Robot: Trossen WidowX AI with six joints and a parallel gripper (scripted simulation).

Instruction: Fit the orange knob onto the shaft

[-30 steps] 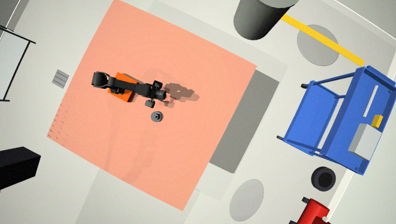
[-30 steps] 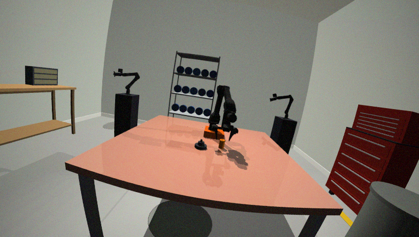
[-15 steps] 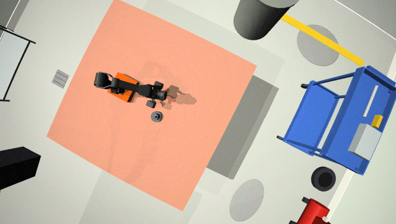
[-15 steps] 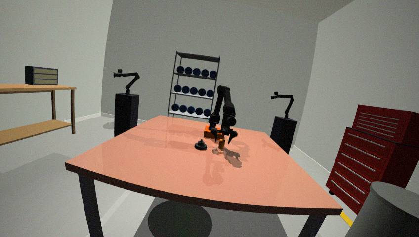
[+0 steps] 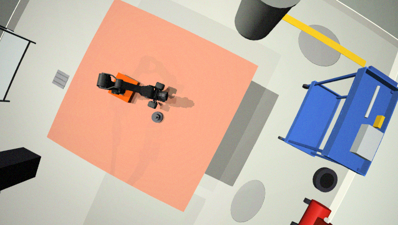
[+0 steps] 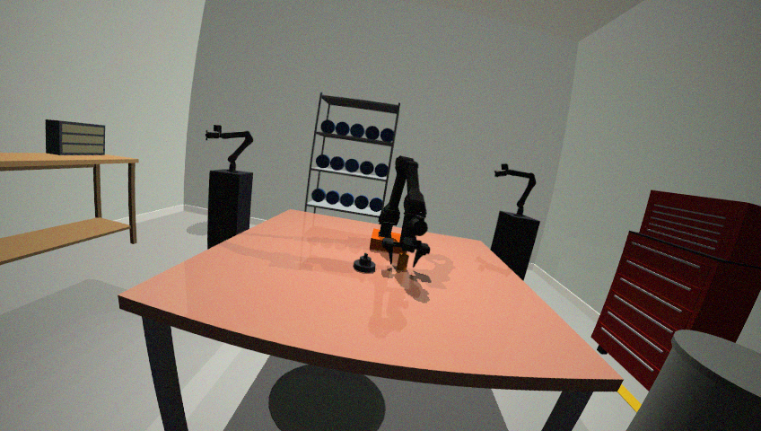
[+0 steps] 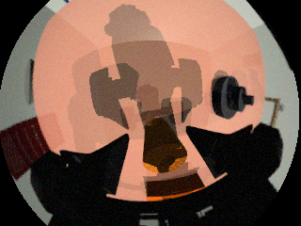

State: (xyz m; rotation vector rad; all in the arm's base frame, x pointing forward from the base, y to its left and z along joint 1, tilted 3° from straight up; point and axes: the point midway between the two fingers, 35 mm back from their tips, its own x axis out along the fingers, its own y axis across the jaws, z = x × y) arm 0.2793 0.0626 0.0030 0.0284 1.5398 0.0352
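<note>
Right now the round dark pedestal is 15 cm to the right of my gripper tip, 5 cm ahead of it and 2 cm above it. The rest, counted from my gripper tip: orange knob (2 cm above).
</note>
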